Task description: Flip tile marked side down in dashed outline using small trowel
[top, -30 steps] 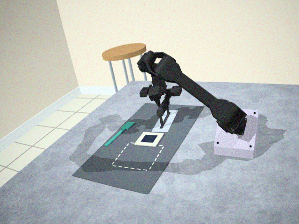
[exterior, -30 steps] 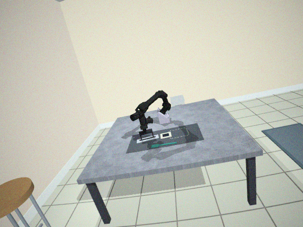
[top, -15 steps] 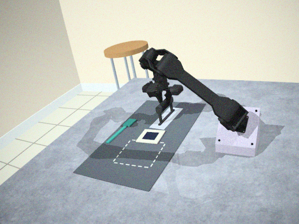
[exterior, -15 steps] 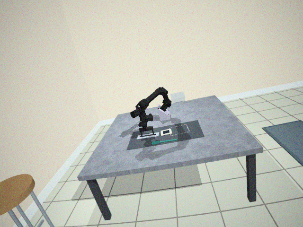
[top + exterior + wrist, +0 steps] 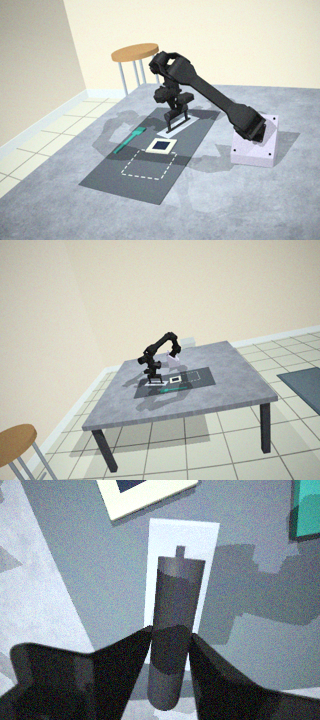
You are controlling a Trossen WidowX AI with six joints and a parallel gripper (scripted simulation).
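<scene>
Right now my gripper tip is 10 mm short of the dark mat, 160 mm to the right of it and 80 mm above it. The rest, counted from my gripper tip: teal trowel: 150 mm ahead, 150 mm to the left, 60 mm below; then cream tile: 10 mm behind, 170 mm to the left, 60 mm below.
</scene>
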